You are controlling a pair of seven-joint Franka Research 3 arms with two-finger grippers.
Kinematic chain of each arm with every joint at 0, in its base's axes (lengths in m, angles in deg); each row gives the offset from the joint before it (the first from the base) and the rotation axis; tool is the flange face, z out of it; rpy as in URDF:
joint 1: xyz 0 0 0.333 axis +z
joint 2: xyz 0 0 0 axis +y
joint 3: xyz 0 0 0.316 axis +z
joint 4: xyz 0.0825 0 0 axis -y
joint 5: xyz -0.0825 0 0.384 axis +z
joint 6: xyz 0 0 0 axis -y
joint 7: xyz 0.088 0 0 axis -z
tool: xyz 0 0 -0.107 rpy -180 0 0
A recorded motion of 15 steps. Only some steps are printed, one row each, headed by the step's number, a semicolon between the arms.
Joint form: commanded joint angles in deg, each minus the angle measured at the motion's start. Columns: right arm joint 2, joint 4, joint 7, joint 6, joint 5, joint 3, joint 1; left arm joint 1, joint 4, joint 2, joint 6, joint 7, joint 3, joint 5.
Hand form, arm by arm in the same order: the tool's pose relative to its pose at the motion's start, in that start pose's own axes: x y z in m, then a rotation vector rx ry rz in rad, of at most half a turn. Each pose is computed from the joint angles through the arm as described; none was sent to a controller.
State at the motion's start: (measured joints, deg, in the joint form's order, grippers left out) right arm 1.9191 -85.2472 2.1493 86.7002 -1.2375 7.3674 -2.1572; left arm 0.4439 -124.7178 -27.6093 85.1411 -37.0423 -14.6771 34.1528
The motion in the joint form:
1: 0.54 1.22 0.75 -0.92 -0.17 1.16 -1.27; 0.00 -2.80 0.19 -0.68 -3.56 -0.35 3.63
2: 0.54 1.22 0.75 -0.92 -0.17 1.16 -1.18; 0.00 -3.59 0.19 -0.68 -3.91 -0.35 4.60
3: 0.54 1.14 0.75 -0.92 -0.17 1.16 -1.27; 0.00 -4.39 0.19 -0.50 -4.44 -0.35 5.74
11: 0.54 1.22 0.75 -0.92 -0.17 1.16 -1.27; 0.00 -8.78 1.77 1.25 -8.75 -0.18 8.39
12: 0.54 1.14 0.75 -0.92 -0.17 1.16 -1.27; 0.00 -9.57 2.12 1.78 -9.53 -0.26 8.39
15: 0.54 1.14 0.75 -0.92 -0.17 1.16 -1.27; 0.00 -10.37 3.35 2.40 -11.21 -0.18 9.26
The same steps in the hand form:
1: 0.0012 0.0021 -0.0033 -0.0010 -0.0040 0.0155; -0.0045 0.0068 0.0186 0.0857 0.0038 -0.0333
2: 0.0012 0.0013 -0.0033 -0.0010 -0.0040 0.0140; -0.0054 0.0081 0.0237 0.1063 0.0067 -0.0324
3: 0.0012 0.0021 -0.0027 -0.0011 -0.0054 0.0155; -0.0059 0.0094 0.0286 0.1269 0.0144 -0.0344
11: 0.0012 0.0021 -0.0033 -0.0010 -0.0040 0.0155; -0.0107 0.0304 0.0634 0.1903 0.0114 -0.0436
12: 0.0012 0.0021 -0.0027 -0.0011 -0.0054 0.0155; -0.0125 0.0359 0.0693 0.1935 0.0091 -0.0426
15: 0.0012 0.0021 -0.0027 -0.0011 -0.0054 0.0155; -0.0119 0.0443 0.0799 0.2105 0.0090 -0.0467

